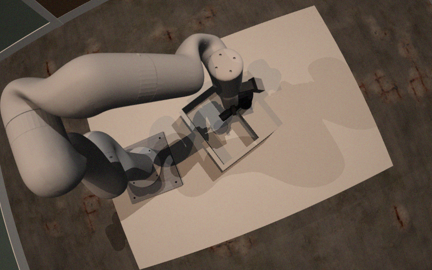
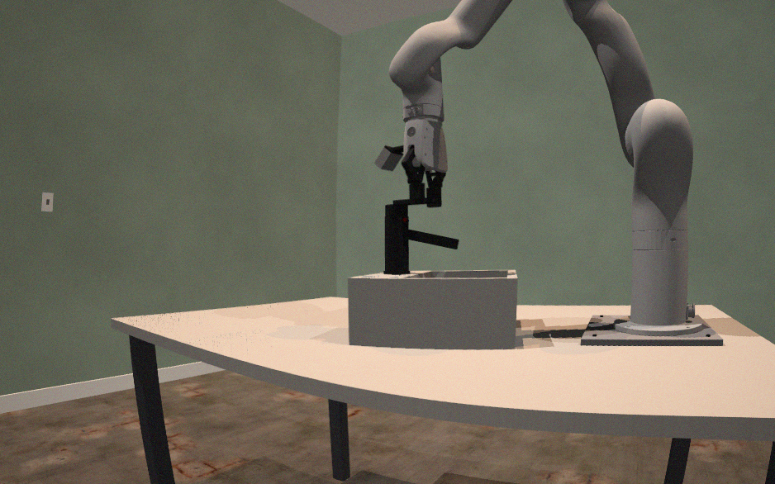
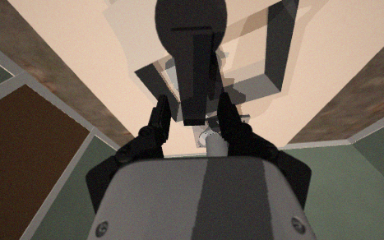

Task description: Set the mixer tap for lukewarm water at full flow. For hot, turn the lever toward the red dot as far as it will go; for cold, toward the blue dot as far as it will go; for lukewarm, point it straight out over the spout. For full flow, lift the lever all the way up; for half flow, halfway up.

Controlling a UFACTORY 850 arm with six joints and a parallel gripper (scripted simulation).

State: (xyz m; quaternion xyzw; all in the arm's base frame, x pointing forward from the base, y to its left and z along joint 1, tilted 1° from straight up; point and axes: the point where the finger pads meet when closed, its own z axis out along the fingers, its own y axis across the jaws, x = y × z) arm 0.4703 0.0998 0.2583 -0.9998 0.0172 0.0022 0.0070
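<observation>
The lever is 2 cm ahead of my hand and 1 cm below it. Round my hand: black mixer tap: 5 cm below, 5 cm ahead, 1 cm to the right; grey sink basin: 24 cm below, 4 cm to the right, 4 cm behind.
</observation>
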